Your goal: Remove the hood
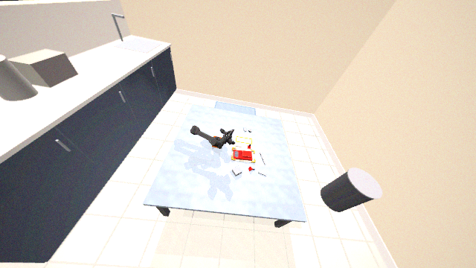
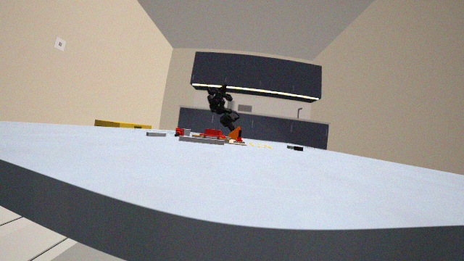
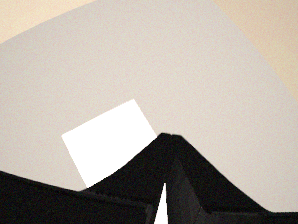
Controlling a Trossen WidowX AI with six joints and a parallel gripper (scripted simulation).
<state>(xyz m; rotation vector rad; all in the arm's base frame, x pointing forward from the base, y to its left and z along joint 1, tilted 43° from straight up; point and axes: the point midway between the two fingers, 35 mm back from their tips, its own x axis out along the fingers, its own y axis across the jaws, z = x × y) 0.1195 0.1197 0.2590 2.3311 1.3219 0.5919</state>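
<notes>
The hood lies 32 cm below my gripper tip, 19 cm ahead of it and 1 cm to the left of it.
</notes>
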